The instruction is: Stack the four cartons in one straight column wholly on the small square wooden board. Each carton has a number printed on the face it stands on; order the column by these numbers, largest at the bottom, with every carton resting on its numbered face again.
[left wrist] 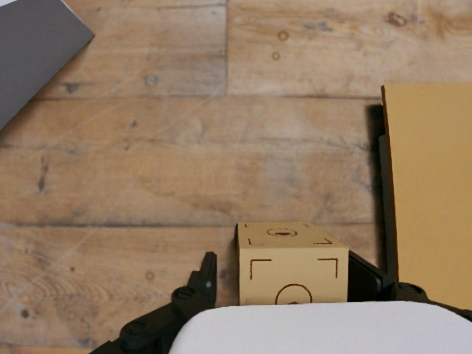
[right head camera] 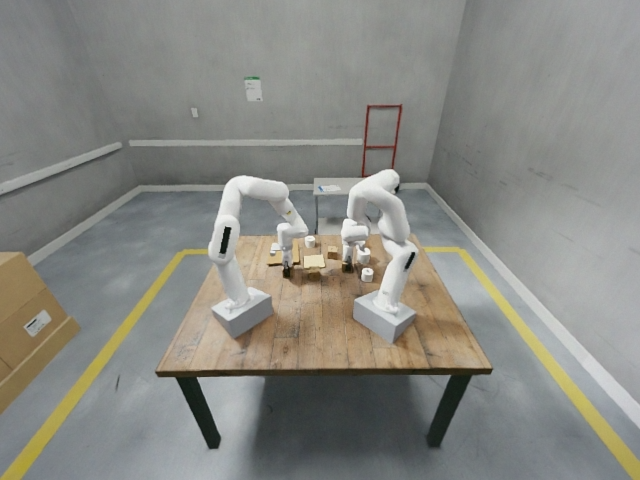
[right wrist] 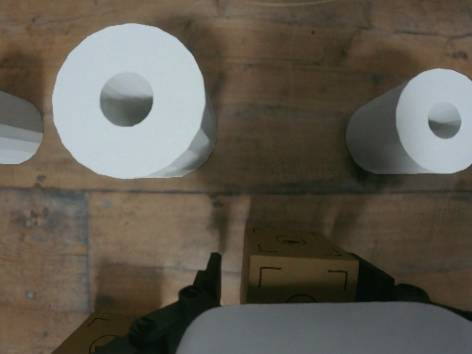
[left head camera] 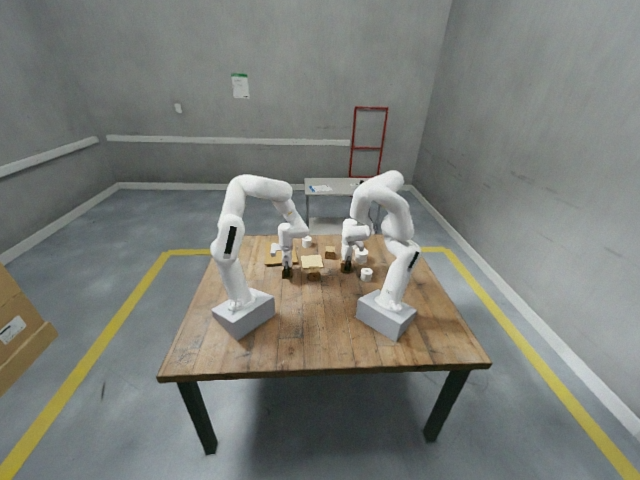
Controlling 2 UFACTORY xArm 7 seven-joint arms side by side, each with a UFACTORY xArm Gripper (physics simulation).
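Pixels of known places: left gripper, fingertip midpoint: (left wrist: 278, 272) (right head camera: 288, 271) (left head camera: 287, 271); right gripper, fingertip midpoint: (right head camera: 347, 265) (right wrist: 281, 273) (left head camera: 345, 265); left arm's base, origin of the base link: (right head camera: 240, 301) (left head camera: 242, 303); right arm's base, origin of the base link: (right head camera: 385, 305) (left head camera: 388, 304).
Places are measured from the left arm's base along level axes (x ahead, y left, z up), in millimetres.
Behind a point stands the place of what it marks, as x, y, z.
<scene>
My left gripper (left head camera: 286, 272) @[318, -136, -54] (right head camera: 286, 271) @[318, -136, -54] (left wrist: 278, 272) @[318, -136, -54] is open around a tan carton (left wrist: 292, 267) @[315, -117, -22]; a gap shows beside its left finger. My right gripper (left head camera: 347, 266) @[427, -459, -57] (right head camera: 347, 266) @[427, -459, -57] (right wrist: 281, 273) @[427, -459, -57] is open around another carton (right wrist: 305, 275) @[426, -476, -22], also with a gap at its left finger. A third carton (left head camera: 313, 276) @[294, -286, -50] (right head camera: 313, 276) @[294, -285, -51] stands at the front edge of the small pale square board (left head camera: 312, 261) @[454, -258, -68] (right head camera: 313, 261) @[452, -253, -68]. A fourth carton (left head camera: 330, 252) @[508, -360, -29] (right head camera: 332, 252) @[507, -360, -28] stands behind, right of the board. Part of a carton (right wrist: 80, 337) @[559, -384, -54] shows bottom left in the right wrist view. The numbers are hidden.
A larger tan sheet (left head camera: 273, 259) @[430, -26, -63] (right head camera: 274, 259) @[427, -18, -63] (left wrist: 432, 175) @[424, -49, -62] lies left of the pale board, near a small white object (left head camera: 276, 249) (right head camera: 275, 249) @[288, -86, 109]. White rolls (left head camera: 307, 241) @[615, -203, -33] (left head camera: 361, 256) @[493, -547, -27] (left head camera: 366, 274) @[332, -572, -32] (right wrist: 75, 100) @[556, -541, -15] (right wrist: 372, 135) @[387, -564, -49] stand at the back and right of the cartons.
</scene>
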